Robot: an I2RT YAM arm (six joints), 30 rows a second.
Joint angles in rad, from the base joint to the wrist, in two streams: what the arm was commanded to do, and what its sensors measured. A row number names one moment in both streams.
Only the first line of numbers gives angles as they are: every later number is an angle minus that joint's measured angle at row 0.
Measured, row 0: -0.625, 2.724, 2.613, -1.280, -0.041, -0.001
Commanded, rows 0 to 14: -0.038, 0.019, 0.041, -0.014, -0.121, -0.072; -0.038, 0.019, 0.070, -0.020, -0.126, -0.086; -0.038, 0.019, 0.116, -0.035, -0.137, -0.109; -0.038, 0.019, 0.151, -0.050, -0.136, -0.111; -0.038, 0.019, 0.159, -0.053, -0.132, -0.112; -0.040, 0.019, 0.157, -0.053, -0.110, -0.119; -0.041, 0.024, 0.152, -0.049, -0.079, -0.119; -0.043, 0.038, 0.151, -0.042, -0.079, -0.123; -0.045, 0.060, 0.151, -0.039, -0.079, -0.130; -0.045, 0.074, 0.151, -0.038, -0.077, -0.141; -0.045, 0.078, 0.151, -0.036, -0.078, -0.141; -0.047, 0.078, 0.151, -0.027, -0.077, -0.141; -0.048, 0.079, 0.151, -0.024, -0.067, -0.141; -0.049, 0.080, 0.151, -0.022, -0.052, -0.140; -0.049, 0.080, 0.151, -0.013, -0.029, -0.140
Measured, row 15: -0.043, 0.065, 0.145, -0.020, -0.073, -0.131
